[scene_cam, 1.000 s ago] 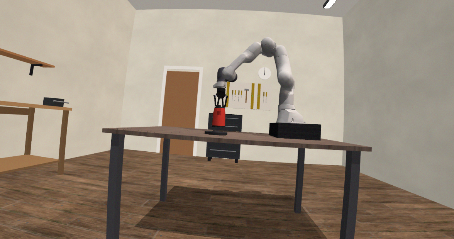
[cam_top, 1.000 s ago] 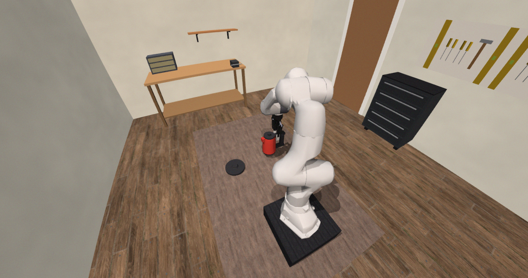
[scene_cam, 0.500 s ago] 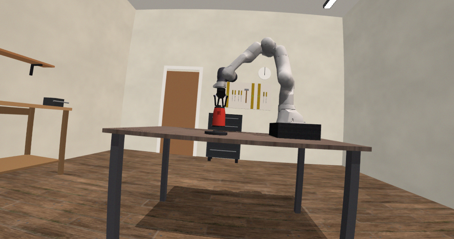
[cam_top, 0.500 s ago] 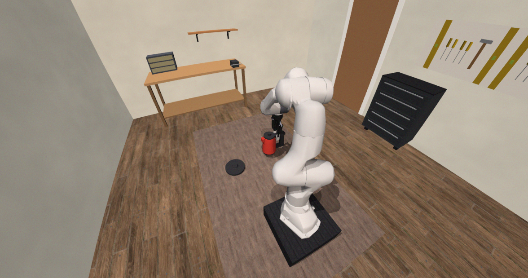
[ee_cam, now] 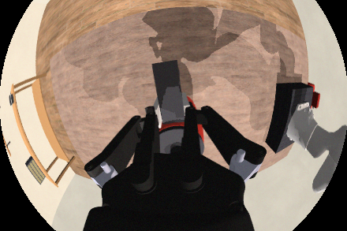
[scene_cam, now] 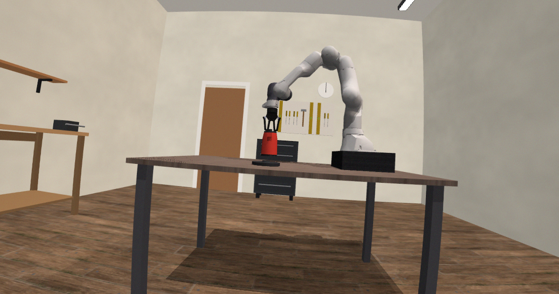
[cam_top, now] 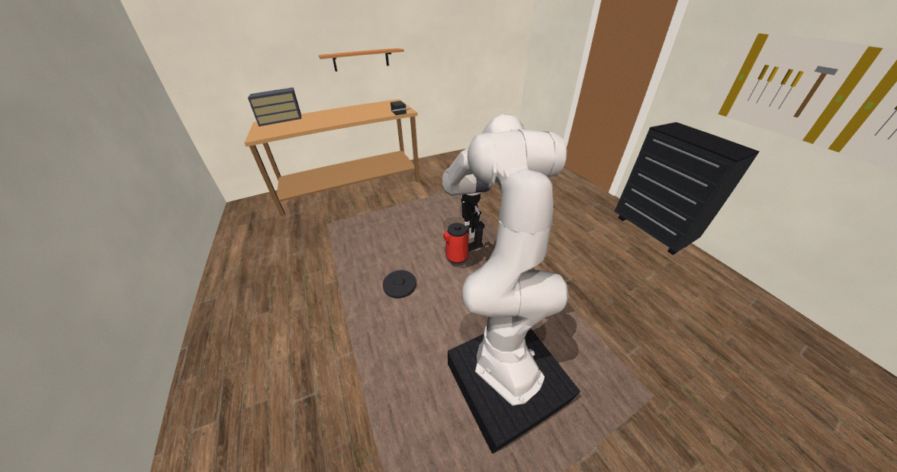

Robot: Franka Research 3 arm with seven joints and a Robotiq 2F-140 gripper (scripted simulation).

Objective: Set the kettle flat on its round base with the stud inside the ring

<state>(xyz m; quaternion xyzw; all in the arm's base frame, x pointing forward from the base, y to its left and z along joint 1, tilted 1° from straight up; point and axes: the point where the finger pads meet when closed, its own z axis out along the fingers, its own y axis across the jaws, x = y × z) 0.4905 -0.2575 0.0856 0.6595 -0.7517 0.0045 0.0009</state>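
The kettle lies 5 cm below my hand and 3 cm to the left of it. From my hand the other things lie so: round black base: 36 cm to the left, 17 cm below, 4 cm ahead.
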